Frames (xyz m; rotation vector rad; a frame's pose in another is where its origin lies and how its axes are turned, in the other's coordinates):
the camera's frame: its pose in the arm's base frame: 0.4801 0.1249 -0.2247 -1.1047 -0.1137 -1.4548
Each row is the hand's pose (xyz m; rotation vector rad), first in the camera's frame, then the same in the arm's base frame.
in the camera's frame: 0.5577 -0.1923 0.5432 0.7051 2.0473 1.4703
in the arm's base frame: 0.7304 0.1217 0.5372 1.0944 1.2291 -0.4095
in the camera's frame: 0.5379 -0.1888 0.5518 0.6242 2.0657 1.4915
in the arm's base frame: 0.7339 0.1407 0.5268 1.0680 1.2937 -0.4072
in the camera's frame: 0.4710 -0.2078 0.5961 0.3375 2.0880 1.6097
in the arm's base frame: 0.7290 0.2223 0.5162 0.9505 1.5147 -0.3487
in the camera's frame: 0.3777 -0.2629 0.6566 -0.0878 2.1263 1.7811
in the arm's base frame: 0.6982 0.3425 0.5156 0.8052 1.8420 -0.2196
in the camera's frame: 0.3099 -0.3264 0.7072 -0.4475 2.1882 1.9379
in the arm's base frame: 0.6602 0.4400 0.5309 0.7384 2.1240 -0.0502
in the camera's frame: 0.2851 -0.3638 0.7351 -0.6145 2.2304 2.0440
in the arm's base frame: 0.6399 0.4853 0.5490 0.7377 2.2561 0.0795
